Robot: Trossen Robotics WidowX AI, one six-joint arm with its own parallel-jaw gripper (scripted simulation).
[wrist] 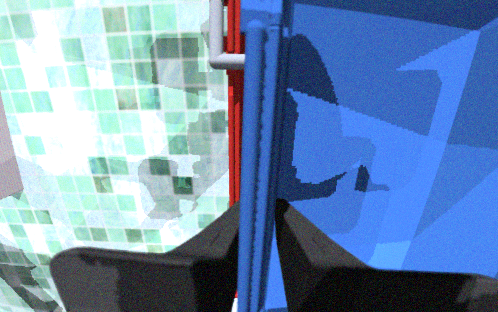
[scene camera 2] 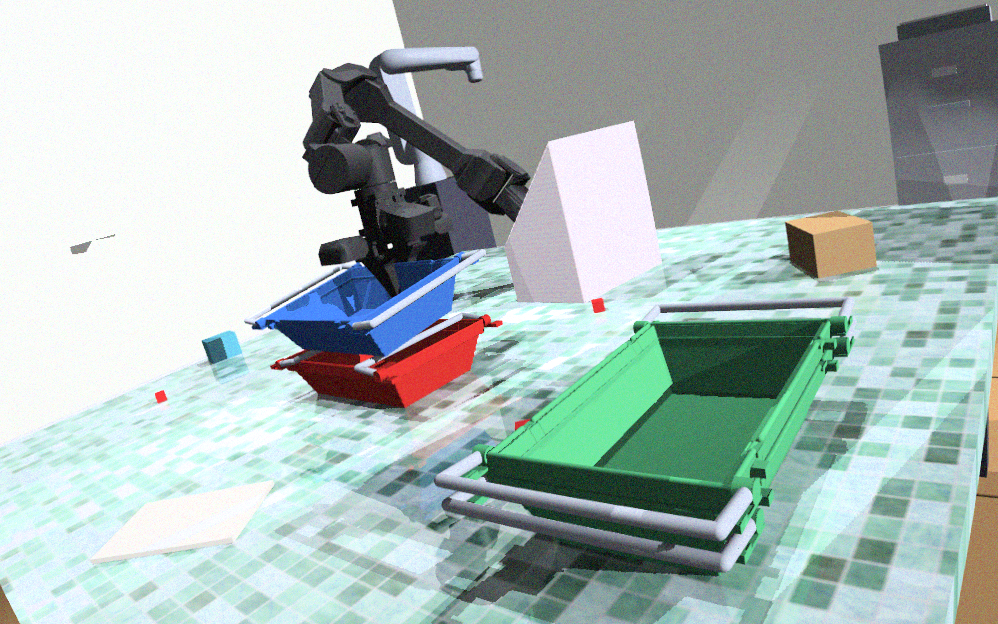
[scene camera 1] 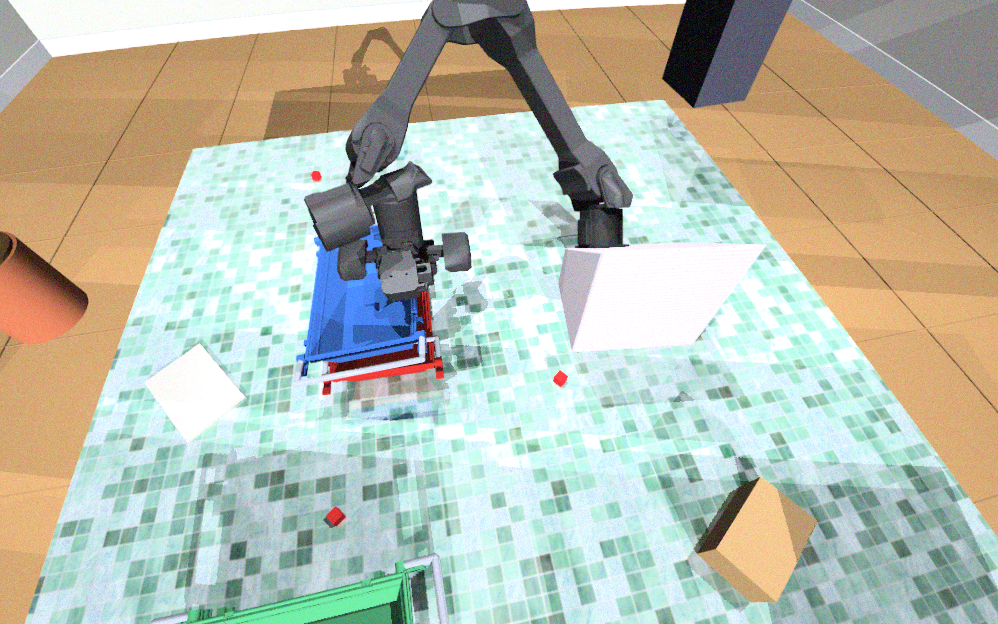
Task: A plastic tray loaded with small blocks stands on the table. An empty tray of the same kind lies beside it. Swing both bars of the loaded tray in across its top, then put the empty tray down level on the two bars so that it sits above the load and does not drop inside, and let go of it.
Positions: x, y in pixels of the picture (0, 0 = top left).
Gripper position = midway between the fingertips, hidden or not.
My gripper shows in the wrist view (262, 205), in scene camera 2 (403, 300) and in scene camera 1 (412, 291). A blue tray shows in the wrist view (371, 126), in scene camera 2 and in scene camera 1. A tan box shows in scene camera 2 (833, 243) and in scene camera 1 (755, 545); in the wrist view it is out of frame. A flat white plate shows in scene camera 2 and in scene camera 1; in the wrist view it is out of frame. A cyan cube shows in scene camera 2 (224, 345); in the wrist view it is out of frame. One and the same spot on the blue tray: (scene camera 2: 321, 319) is (scene camera 1: 311, 312). The same spot on the flat white plate: (scene camera 2: 216, 517) is (scene camera 1: 200, 407).
